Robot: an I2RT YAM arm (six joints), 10 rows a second.
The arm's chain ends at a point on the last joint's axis. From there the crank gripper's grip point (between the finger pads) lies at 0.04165 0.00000 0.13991 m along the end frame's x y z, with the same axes.
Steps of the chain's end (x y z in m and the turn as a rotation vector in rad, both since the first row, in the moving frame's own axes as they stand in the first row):
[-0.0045 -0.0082 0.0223 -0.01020 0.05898 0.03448]
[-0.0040 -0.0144 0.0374 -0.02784 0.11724 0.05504]
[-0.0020 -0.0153 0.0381 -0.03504 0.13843 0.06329]
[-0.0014 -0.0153 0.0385 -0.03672 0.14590 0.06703]
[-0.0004 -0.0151 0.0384 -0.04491 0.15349 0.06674]
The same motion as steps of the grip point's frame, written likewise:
[0.0036 -0.0052 0.0196 -0.01020 0.05898 0.03448]
[0.0119 -0.0078 0.0315 -0.02784 0.11724 0.05504]
[0.0167 -0.0073 0.0309 -0.03504 0.13843 0.06329]
[0.0182 -0.0068 0.0308 -0.03672 0.14590 0.06703]
[0.0202 -0.0055 0.0302 -0.04491 0.15349 0.06674]

